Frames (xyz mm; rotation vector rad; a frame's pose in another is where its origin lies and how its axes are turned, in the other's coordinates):
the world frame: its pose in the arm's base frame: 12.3 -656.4 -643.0 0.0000 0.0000 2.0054
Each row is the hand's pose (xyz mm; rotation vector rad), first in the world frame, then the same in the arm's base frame.
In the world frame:
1: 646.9 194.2 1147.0 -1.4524 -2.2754 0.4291
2: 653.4 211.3 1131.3 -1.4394 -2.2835 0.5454
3: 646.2 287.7 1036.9 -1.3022 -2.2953 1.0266
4: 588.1 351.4 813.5 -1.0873 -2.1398 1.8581
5: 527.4 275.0 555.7 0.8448 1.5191 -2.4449
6: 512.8 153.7 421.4 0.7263 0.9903 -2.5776
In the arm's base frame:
1: -436.2 -151.4 504.0 -1.2628 2.7204 -0.7864
2: -454.5 -152.7 488.3 -1.2407 2.6335 -0.8080
3: -520.7 -191.4 393.9 -1.1917 2.2523 -0.8934
4: -554.1 -270.9 170.5 -0.9753 1.6548 -0.9089
5: -459.2 -293.8 -87.3 -0.6063 1.1227 -0.8338
6: -343.0 -256.0 -221.6 -0.3265 0.8422 -0.7648

